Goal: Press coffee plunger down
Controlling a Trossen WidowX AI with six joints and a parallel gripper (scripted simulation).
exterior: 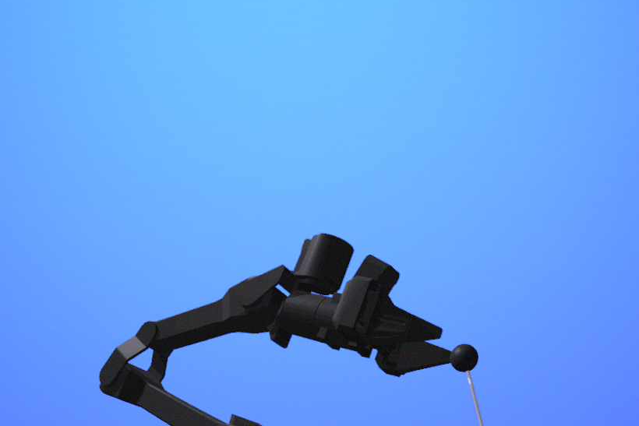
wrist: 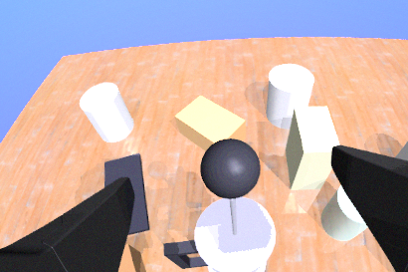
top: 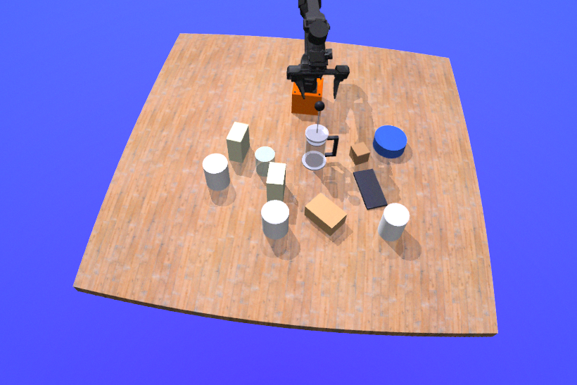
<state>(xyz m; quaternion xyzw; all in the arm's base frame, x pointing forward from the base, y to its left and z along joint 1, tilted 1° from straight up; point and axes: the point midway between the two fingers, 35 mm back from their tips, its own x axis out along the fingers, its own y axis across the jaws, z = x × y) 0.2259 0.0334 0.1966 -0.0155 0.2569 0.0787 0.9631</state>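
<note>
My gripper tip is 15 cm above the glass coffee press, 2 cm to the right of it and 1 cm short of it. From my gripper tip the other things lie so: tan box (25 cm below, 24 cm ahead, 5 cm to the left); brown cube (25 cm below, 16 cm to the left, 2 cm behind); dark slab (28 cm below, 19 cm to the left, 11 cm ahead).
</note>
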